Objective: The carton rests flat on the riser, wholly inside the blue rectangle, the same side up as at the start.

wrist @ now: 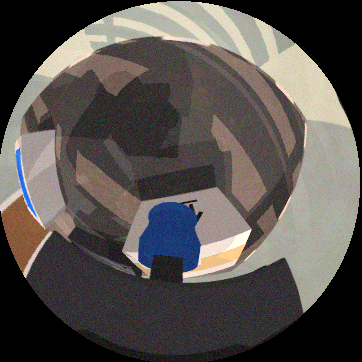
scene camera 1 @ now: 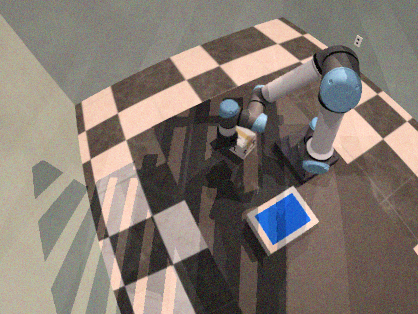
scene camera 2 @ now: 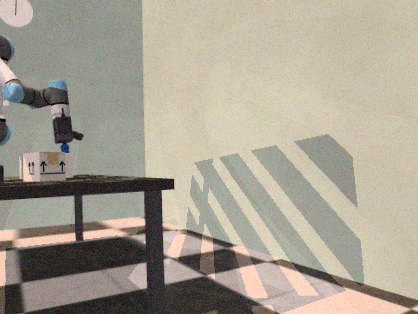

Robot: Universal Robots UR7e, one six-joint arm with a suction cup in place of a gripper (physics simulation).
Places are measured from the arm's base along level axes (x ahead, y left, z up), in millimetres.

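Pixels of known places: hand, tool point: (wrist: 171, 221) (scene camera 2: 65, 152).
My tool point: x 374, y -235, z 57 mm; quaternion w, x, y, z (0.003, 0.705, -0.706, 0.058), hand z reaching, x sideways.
Ahead of a thing's pixels: the offset from my tool point to its top centre.
The white carton @[dy -34, dx -92, dz -2 mm] (scene camera 1: 243, 147) (scene camera 2: 45, 172) (wrist: 227, 215) stands flat on the table, with tape over its top and arrows pointing up on its sides. The blue suction cup (scene camera 2: 65, 148) (wrist: 172, 217) points down at about the height of the carton's top, by one edge. In the wrist view its tip shows against the carton's arrow-marked side face, past the top edge, and no seal on the carton is visible. In scene camera 1 the cup is hidden. The white riser @[dy +447, dx -17, dz +3 mm] (scene camera 1: 271, 249) (wrist: 42, 170) bears the blue rectangle @[dy +447, dx -17, dz +3 mm] (scene camera 1: 283, 218) (wrist: 24, 182), with nothing on it.
The robot base (scene camera 1: 316, 166) stands near the carton and the riser. The dark table (scene camera 2: 125, 183) ends to the right of the carton in scene camera 2. A brown surface (wrist: 22, 232) shows at the left of the wrist view.
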